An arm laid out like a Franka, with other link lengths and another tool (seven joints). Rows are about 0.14 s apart.
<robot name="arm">
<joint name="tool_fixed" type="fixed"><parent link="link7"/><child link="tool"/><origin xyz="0.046 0.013 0.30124" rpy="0 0.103 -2.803"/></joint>
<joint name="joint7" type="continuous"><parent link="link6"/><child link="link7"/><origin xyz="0.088 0 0" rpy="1.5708 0 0"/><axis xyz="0 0 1"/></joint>
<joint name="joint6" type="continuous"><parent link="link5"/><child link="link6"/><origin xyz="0 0 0" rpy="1.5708 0 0"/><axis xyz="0 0 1"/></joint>
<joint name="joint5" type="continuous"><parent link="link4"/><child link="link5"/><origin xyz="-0.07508 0.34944 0" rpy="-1.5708 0 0"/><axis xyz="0 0 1"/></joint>
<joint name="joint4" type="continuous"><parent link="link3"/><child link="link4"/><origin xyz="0.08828 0 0" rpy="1.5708 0 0"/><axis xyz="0 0 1"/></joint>
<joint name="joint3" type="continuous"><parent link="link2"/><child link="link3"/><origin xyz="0 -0.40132 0" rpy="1.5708 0 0"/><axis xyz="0 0 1"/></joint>
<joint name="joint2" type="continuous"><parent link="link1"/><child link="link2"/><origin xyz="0 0 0" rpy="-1.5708 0 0"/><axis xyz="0 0 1"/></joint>
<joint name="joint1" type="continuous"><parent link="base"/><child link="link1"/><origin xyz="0 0 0.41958"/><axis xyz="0 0 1"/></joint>
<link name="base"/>
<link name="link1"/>
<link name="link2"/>
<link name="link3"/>
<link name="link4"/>
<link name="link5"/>
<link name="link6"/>
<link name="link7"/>
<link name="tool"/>
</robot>
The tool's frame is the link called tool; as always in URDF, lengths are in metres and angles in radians. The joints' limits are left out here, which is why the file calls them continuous.
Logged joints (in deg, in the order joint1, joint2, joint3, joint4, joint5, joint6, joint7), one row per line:
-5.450, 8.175, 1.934, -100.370, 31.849, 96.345, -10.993
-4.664, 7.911, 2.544, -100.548, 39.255, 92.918, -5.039
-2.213, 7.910, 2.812, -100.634, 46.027, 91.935, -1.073
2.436, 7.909, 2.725, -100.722, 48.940, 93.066, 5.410
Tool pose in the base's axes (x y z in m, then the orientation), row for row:
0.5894, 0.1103, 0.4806, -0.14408, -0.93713, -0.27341, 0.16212
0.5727, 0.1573, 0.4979, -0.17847, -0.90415, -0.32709, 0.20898
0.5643, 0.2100, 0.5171, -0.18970, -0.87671, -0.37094, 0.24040
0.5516, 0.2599, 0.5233, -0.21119, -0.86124, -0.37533, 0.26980
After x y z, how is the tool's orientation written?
As a quaternion, x y z w.
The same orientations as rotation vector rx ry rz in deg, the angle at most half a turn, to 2 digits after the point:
-23.56, -153.22, -44.70
-28.45, -144.12, -52.14
-29.74, -137.45, -58.16
-32.61, -132.99, -57.96

